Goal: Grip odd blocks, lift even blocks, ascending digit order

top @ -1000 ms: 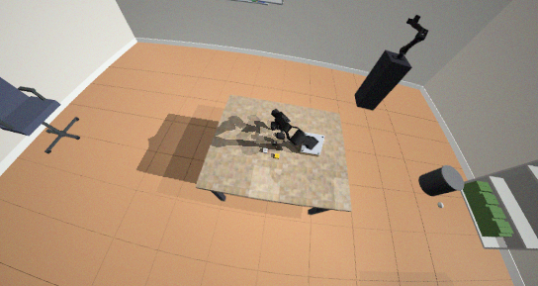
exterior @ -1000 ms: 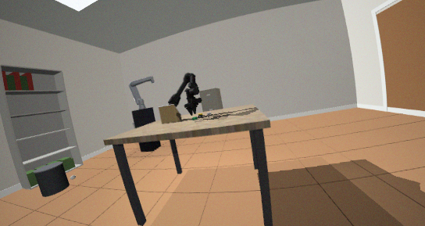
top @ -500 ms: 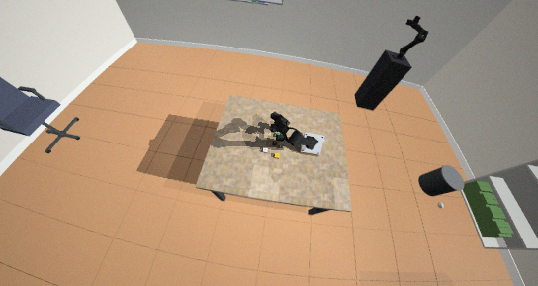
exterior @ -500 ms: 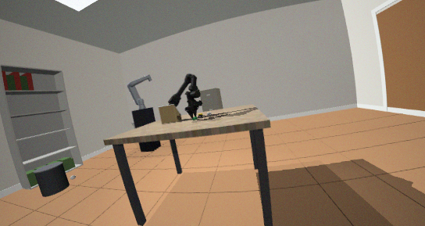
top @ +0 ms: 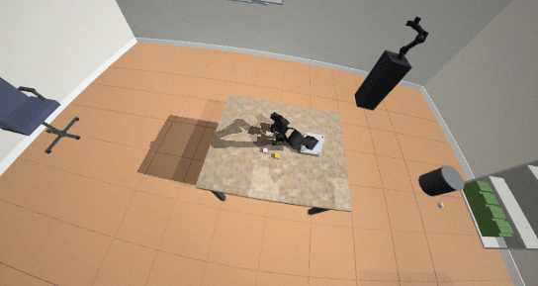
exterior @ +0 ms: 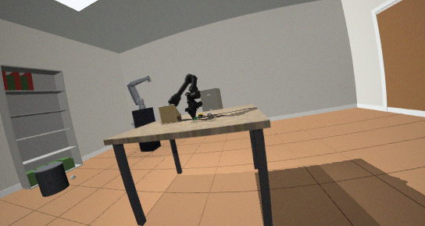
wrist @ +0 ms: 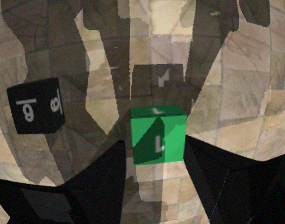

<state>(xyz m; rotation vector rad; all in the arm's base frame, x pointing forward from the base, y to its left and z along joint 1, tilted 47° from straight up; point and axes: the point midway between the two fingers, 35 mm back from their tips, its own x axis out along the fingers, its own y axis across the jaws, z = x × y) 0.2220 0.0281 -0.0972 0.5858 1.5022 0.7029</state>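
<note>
Right now the green block is 1 cm ahead of my gripper tip. From my gripper tip the other things lie so: white block (9 cm ahead, 16 cm to the left); then black block (3 cm ahead, 8 cm to the left); then yellow block (1 cm behind, 18 cm to the left).
</note>
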